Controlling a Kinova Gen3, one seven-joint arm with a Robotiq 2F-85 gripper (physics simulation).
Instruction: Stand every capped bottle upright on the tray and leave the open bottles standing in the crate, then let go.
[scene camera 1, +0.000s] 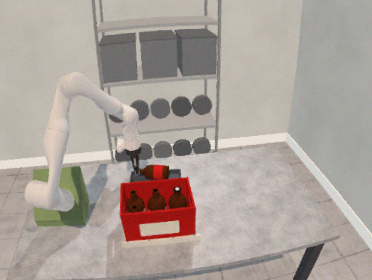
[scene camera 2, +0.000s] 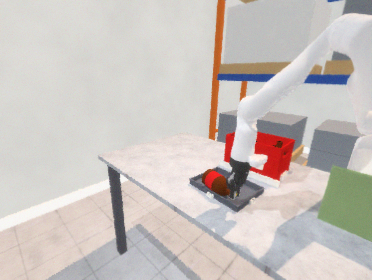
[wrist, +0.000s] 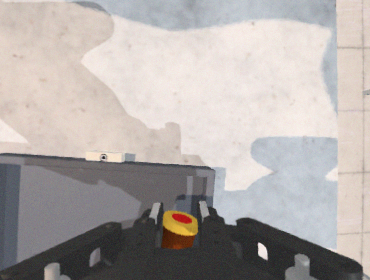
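Pixels of known places: gripper, fingertip midpoint: (scene camera 1: 137, 172) (scene camera 2: 234, 197) (wrist: 180, 214); arm's base, origin of the base link: (scene camera 1: 64, 201) (scene camera 2: 358, 190).
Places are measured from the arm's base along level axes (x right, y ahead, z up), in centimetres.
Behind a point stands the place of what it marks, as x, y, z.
Observation:
A brown bottle with a red label (scene camera 1: 158, 172) {-16.4, 44.1, -3.3} (scene camera 2: 215, 182) {-23.2, 42.4, -3.4} lies on its side on the dark grey tray (scene camera 1: 175, 174) {-20.6, 53.1, -9.3} (scene camera 2: 250, 199) {-17.7, 29.9, -8.2} (wrist: 60, 215) {-11.9, 34.4, -9.3}. Its yellow cap with a red centre (wrist: 180, 223) {-22.9, 34.2, -4.7} shows in the wrist view. My gripper (scene camera 1: 136, 171) {-22.9, 34.2, -6.4} (scene camera 2: 233, 193) {-22.9, 34.2, -6.4} (wrist: 180, 214) {-22.9, 34.2, -6.4} is shut on this bottle's neck, near the cap. The red crate (scene camera 1: 131, 226) {21.0, 28.2, 1.2} (scene camera 2: 275, 161) {2.5, 27.9, 1.4} holds upright brown bottles, among them a left one (scene camera 1: 135, 201) {9.1, 31.2, 2.9} and a middle one (scene camera 1: 156, 201) {10.5, 39.4, 2.5} with dark mouths, and a right one (scene camera 1: 177, 199) {11.4, 47.8, 2.6} with a pale top. Their lower parts are hidden by the crate.
The crate stands close beside the tray, on a pale base (scene camera 1: 162, 240) {23.1, 39.0, -7.2}. A green block (scene camera 1: 77, 192) {-1.9, 6.3, 2.4} (scene camera 2: 348, 202) {-11.0, 2.6, 0.0} stands by the arm's base. Small white pieces (scene camera 2: 210, 195) {-25.0, 43.1, -8.7} (wrist: 105, 156) {-16.9, 29.2, -8.3} sit at the tray's outer side. A shelf rack (scene camera 1: 218, 100) stands behind the table.

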